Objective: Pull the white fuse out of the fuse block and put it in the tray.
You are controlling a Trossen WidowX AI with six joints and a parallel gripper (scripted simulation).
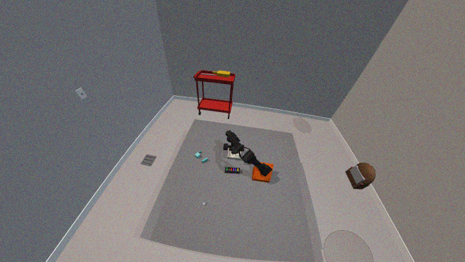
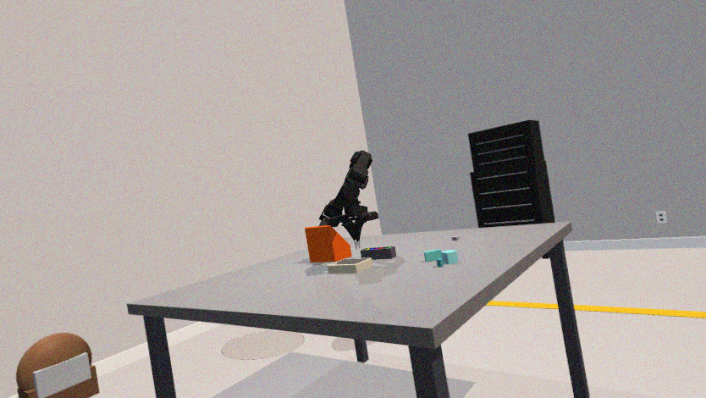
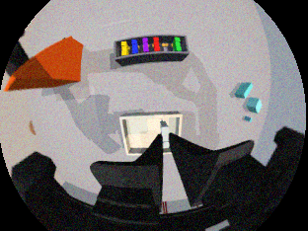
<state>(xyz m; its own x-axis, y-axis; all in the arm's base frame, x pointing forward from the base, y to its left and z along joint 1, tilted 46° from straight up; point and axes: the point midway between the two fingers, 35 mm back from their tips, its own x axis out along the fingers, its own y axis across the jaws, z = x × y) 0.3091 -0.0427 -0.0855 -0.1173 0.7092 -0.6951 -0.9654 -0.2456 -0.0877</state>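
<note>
Now: the shallow beige tray 9 cm below my gripper tip, 4 cm to the right of it and 1 cm behind it. Also, from my gripper tip: white fuse (1 cm below).
</note>
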